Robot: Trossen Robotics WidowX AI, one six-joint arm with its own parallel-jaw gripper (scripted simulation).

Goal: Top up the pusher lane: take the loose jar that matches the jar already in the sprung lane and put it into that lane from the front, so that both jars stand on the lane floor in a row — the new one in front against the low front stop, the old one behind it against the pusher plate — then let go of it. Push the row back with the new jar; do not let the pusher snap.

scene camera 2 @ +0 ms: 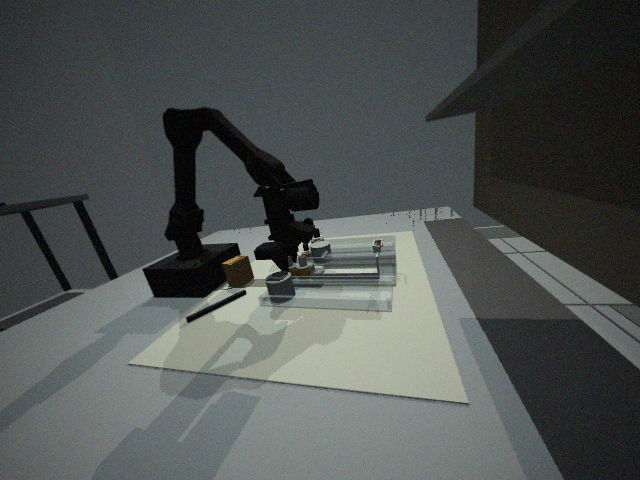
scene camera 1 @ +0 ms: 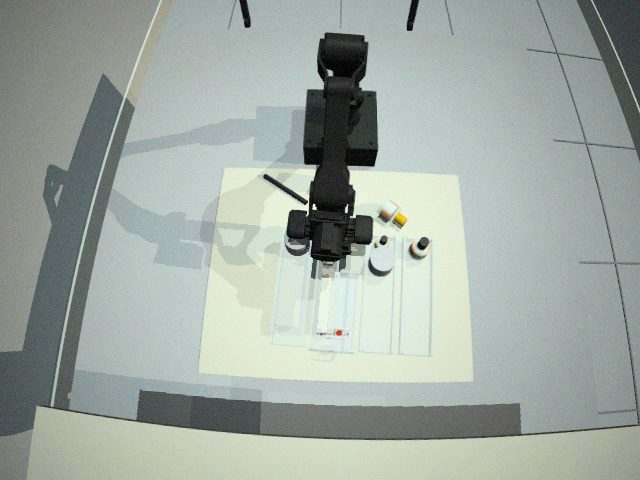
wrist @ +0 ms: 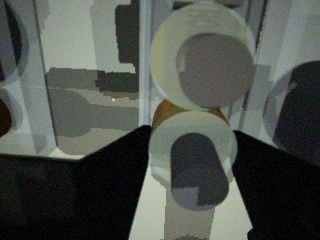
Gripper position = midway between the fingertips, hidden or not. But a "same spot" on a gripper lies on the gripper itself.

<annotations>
gripper: scene camera 2; scene camera 1; wrist 189, 136
cardboard box: scene camera 2 238, 271; not seen in the wrist view (out of frame)
same spot on gripper: (scene camera 1: 308, 234) = (scene camera 2: 285, 245)
</annotations>
